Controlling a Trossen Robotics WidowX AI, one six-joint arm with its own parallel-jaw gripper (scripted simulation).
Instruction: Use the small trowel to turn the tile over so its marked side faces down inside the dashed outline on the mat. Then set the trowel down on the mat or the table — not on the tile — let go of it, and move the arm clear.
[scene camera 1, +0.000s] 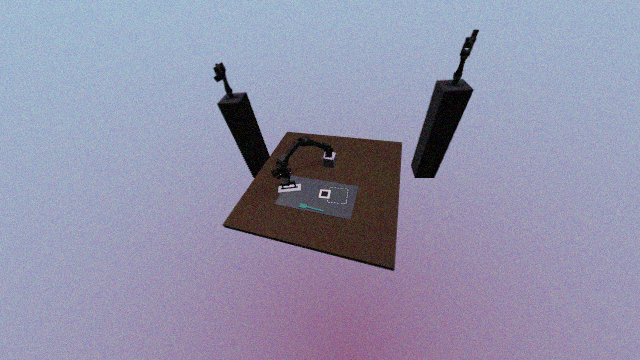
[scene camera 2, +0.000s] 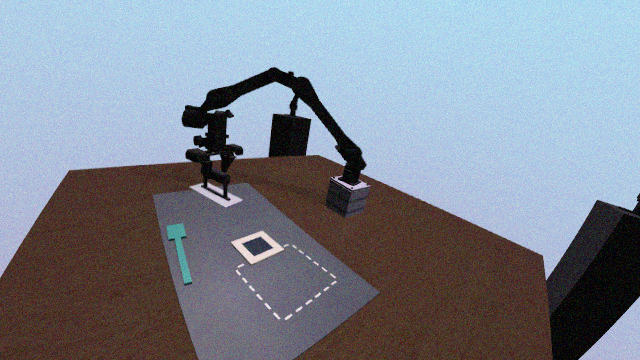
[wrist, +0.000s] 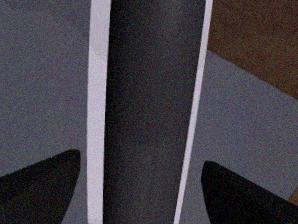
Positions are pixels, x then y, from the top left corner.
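The gripper (scene camera 2: 216, 177) is 0.78 m from the lens, while a grey mat (scene camera 2: 219, 308) is 0.44 m from the lens.
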